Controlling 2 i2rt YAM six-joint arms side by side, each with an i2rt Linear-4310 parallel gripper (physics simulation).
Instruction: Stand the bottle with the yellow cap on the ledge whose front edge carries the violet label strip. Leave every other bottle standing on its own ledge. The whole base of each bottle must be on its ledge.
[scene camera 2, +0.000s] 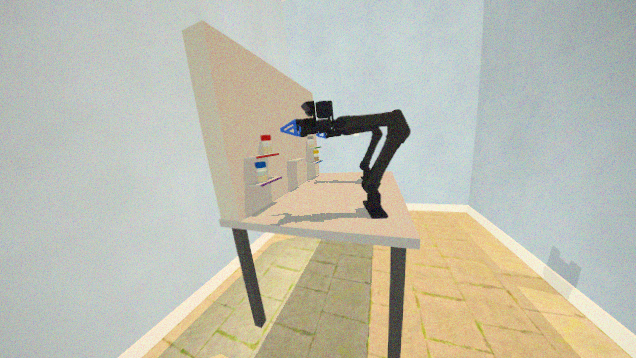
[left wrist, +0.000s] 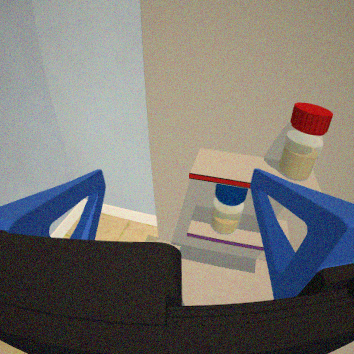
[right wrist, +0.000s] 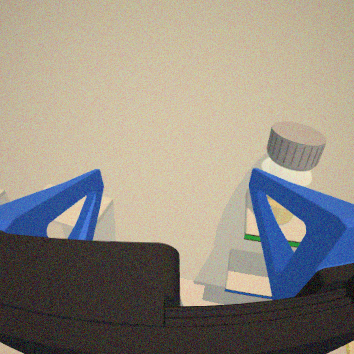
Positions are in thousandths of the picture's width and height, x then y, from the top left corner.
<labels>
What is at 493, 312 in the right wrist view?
A tall beige panel.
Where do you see the left gripper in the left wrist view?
501, 501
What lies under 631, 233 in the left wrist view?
A tall beige panel.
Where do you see a tall beige panel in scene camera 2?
377, 272
</labels>
